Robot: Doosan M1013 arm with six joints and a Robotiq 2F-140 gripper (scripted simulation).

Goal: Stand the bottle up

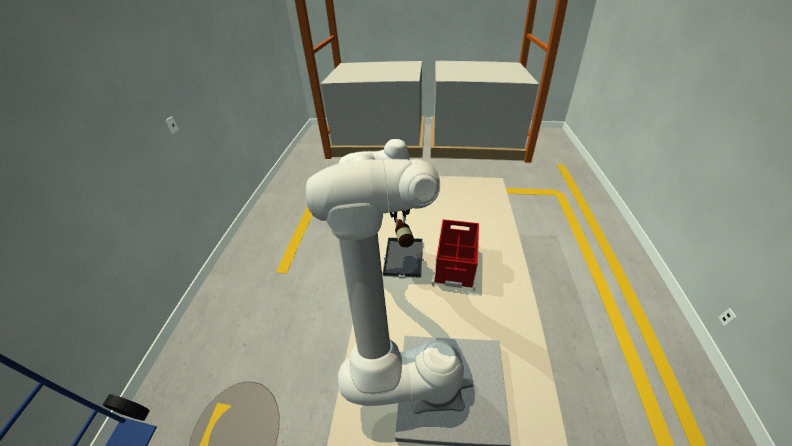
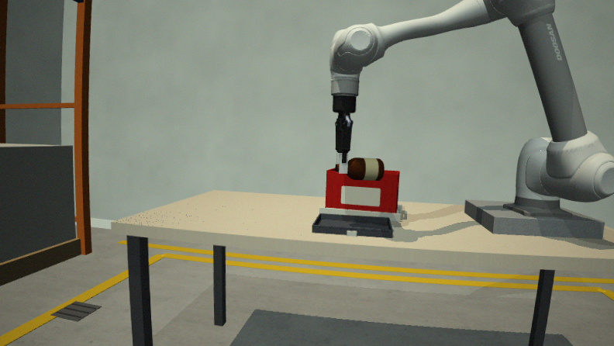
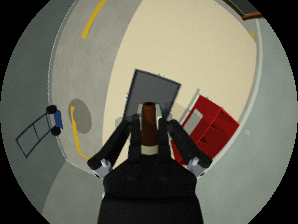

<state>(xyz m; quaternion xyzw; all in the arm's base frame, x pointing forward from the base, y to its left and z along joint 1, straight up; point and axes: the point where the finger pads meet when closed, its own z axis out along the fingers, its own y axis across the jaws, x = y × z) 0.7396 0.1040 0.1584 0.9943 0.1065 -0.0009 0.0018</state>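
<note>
Now: the bottle 6 cm behind my hand, 2 cm below it and 1 cm to the right of it. Round my hand: tray (21 cm below, 5 cm behind, 1 cm to the right); then red crate (28 cm to the right, 14 cm below, 11 cm behind).
</note>
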